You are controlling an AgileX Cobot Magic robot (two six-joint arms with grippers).
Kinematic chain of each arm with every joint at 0, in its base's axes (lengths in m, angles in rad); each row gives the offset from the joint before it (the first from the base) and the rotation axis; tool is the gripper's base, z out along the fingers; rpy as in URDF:
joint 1: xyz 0 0 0.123 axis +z
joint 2: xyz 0 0 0 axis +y
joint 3: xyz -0.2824 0 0.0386 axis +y
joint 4: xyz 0.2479 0 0.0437 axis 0.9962 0 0.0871
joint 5: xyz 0 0 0 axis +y
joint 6: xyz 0.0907 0 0.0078 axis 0.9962 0 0.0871
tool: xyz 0 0 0 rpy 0 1.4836 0
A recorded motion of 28 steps. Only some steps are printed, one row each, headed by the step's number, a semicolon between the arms.
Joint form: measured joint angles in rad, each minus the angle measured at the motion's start. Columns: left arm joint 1, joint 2, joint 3, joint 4, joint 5, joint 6; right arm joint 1, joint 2, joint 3, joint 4, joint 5, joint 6.
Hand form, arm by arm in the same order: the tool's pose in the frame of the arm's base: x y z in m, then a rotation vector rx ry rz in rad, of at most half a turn. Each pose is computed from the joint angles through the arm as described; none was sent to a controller.
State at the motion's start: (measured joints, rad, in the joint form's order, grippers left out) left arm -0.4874 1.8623 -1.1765 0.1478 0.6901 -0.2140; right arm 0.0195 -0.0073 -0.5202 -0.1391 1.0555 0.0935
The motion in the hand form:
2: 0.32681 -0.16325 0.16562 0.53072 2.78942 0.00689; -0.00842 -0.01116 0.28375 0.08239 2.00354 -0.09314
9: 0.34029 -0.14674 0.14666 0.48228 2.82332 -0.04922; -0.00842 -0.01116 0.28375 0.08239 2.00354 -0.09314
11: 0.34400 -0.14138 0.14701 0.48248 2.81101 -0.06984; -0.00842 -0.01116 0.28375 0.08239 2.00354 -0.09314
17: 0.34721 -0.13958 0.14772 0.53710 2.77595 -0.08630; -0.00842 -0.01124 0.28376 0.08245 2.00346 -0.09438
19: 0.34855 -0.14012 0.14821 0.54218 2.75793 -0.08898; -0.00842 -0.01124 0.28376 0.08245 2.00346 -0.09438
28: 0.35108 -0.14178 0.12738 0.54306 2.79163 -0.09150; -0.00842 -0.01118 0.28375 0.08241 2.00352 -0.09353
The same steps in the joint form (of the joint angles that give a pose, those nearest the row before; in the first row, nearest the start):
2: 0.0012 0.0175 0.0033 0.0011 -0.0215 0.0000; 0.0000 0.0000 0.0000 0.0000 0.0000 0.0000
9: 0.0719 0.0704 0.0043 -0.0894 -0.0689 0.0941; 0.0000 0.0000 0.0000 0.0000 0.0000 0.0000
11: 0.0934 0.0705 0.0043 -0.1188 -0.0847 0.1386; 0.0000 0.0000 0.0000 0.0000 0.0000 0.0000
17: 0.1052 0.0705 0.0043 -0.1478 -0.1113 0.2140; 0.0000 0.0000 0.0000 -0.0010 0.0000 0.0000
19: 0.1052 0.0704 0.0043 -0.1478 -0.1281 0.2200; 0.0000 0.0000 0.0000 -0.0010 0.0000 0.0000
28: 0.1052 0.1275 0.0043 -0.1608 -0.1526 0.2262; 0.0000 0.0000 0.0000 -0.0003 0.0000 0.0000

